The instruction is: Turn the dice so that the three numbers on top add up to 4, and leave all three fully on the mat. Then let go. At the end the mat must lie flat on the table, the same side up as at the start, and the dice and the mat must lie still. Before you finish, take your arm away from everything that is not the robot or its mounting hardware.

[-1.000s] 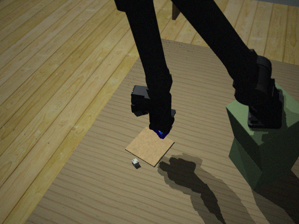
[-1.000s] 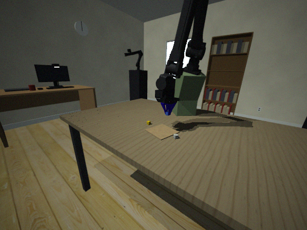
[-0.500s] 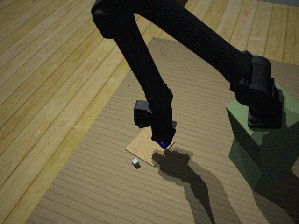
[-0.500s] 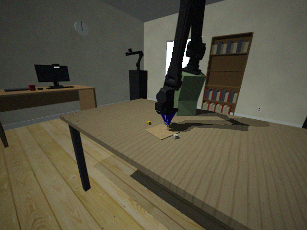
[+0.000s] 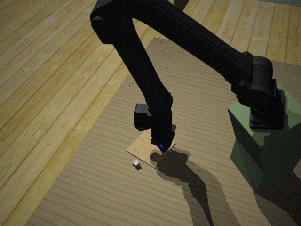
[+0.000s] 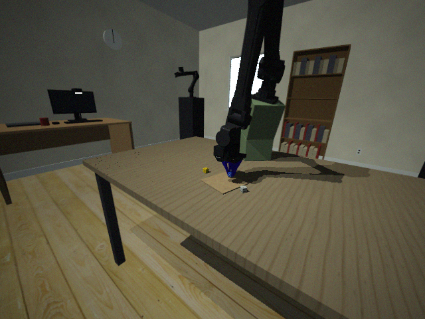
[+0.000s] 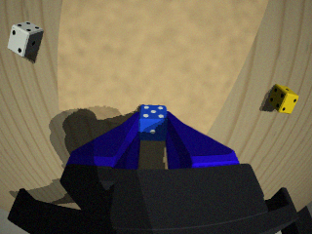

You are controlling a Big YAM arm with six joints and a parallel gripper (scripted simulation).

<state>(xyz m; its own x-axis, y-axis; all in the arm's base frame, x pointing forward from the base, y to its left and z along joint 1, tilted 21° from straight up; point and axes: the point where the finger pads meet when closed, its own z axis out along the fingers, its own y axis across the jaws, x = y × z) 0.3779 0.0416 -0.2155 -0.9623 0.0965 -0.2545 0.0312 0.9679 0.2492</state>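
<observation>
My gripper is now right at the blue die. The rest, counted from my hand: tan mat (5 cm ahead, 2 cm below); yellow die (12 cm to the right, 2 cm ahead, 1 cm below); white die (9 cm to the left, 8 cm ahead, 1 cm below).
</observation>
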